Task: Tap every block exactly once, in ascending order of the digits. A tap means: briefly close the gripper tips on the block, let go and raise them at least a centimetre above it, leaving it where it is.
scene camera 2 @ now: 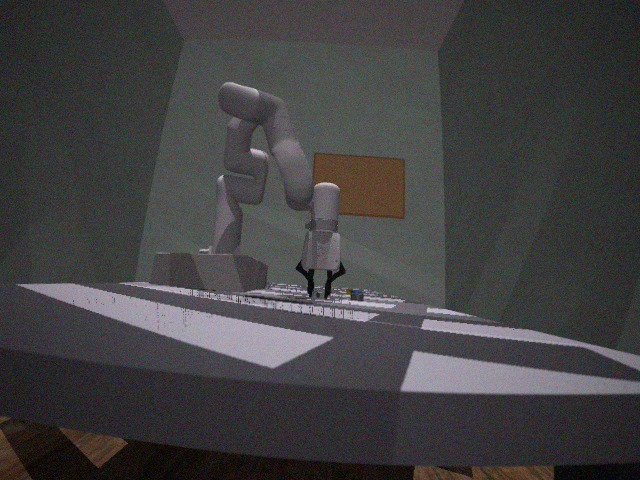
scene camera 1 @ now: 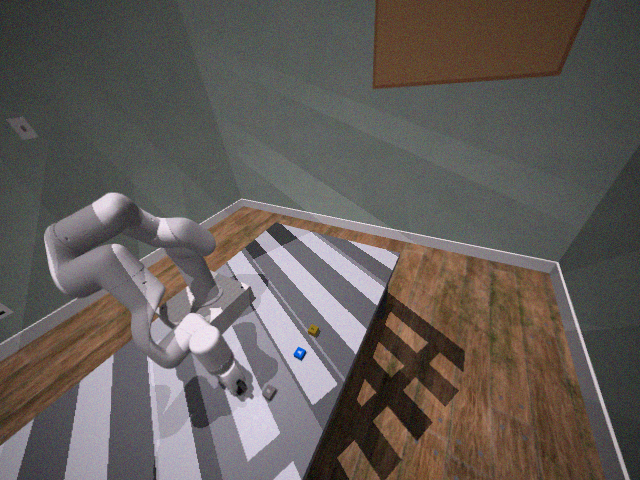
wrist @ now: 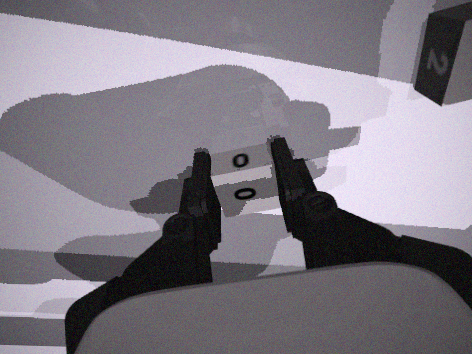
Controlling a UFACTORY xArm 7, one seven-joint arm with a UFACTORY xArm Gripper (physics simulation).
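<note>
My gripper (scene camera 1: 240, 392) (scene camera 2: 319, 296) (wrist: 243, 166) points down at table height, shut on a light grey block (scene camera 2: 319, 292) (wrist: 242, 175) marked 0, with a finger on each side. In scene camera 1 the gripper hides most or all of this block. A grey block (scene camera 1: 269, 392) (wrist: 432, 70) marked 2 lies beside the gripper, at the wrist view's upper right. A blue block (scene camera 1: 299, 353) (scene camera 2: 356, 291) and a yellow block (scene camera 1: 313, 330) (scene camera 2: 348, 291) lie farther along the table; their digits are too small to read.
The blocks rest on a table (scene camera 1: 310, 279) (scene camera 2: 206, 408) with striped light and shadow. The arm's grey base (scene camera 1: 232, 310) (scene camera 2: 206, 271) stands on it, left of the blocks. The table's long edge lies beyond the blue and yellow blocks in scene camera 1.
</note>
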